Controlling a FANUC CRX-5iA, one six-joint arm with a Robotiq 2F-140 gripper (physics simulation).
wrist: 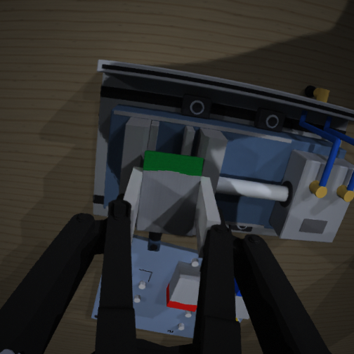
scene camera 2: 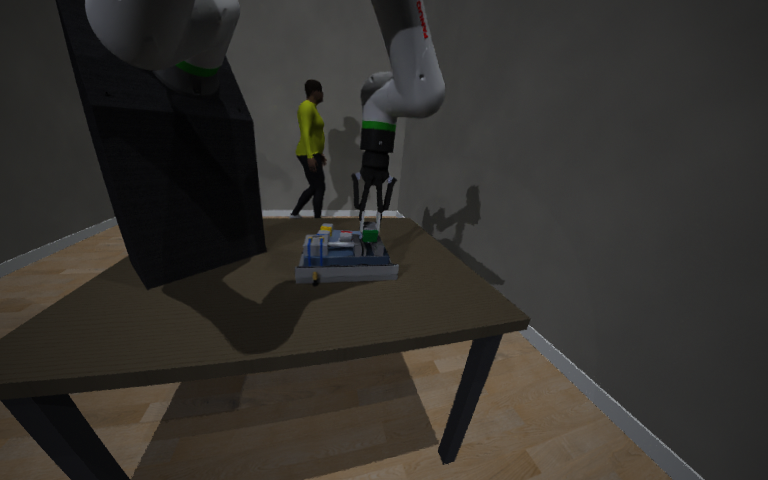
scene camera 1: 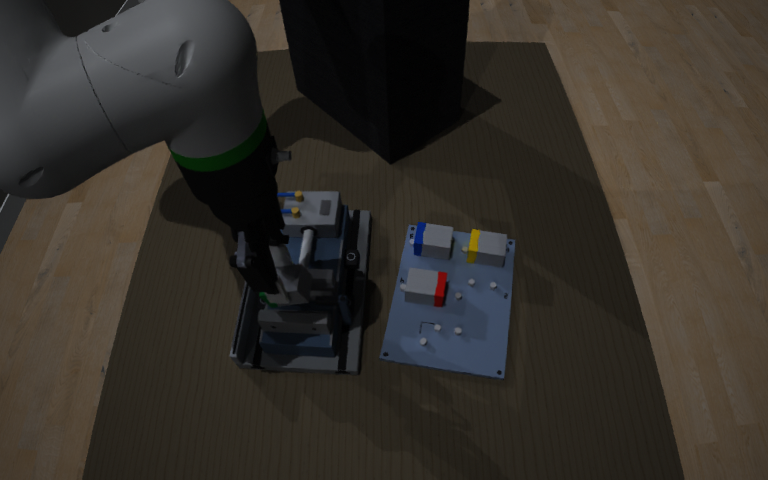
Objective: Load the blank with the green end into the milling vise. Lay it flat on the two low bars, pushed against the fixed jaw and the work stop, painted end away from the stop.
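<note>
The blank with the green end (scene camera 1: 267,300) (scene camera 2: 370,235) (wrist: 173,163) is held level over the milling vise (scene camera 1: 351,362) (scene camera 2: 346,273) (wrist: 250,157). My gripper (scene camera 2: 370,221) (wrist: 169,187) is shut on it, one light fingertip on each side. In the wrist view the blank overlaps the gap between the fixed jaw (wrist: 135,145) and the moving jaw (wrist: 214,145). The two low bars (wrist: 154,134) (wrist: 188,139) show past its green end. The green end points away from the work stop (scene camera 1: 344,308) (wrist: 154,243). The clearance under the blank is hidden.
A blue plate (scene camera 1: 481,339) (wrist: 120,295) beside the vise carries blanks with blue (scene camera 1: 433,240), yellow (scene camera 1: 487,247) and red (scene camera 1: 425,286) ends, and several pegs. The vise's cylinder block (scene camera 1: 311,213) (wrist: 312,200) has blue hoses. A dark pedestal (scene camera 1: 385,84) (scene camera 2: 181,186) stands behind.
</note>
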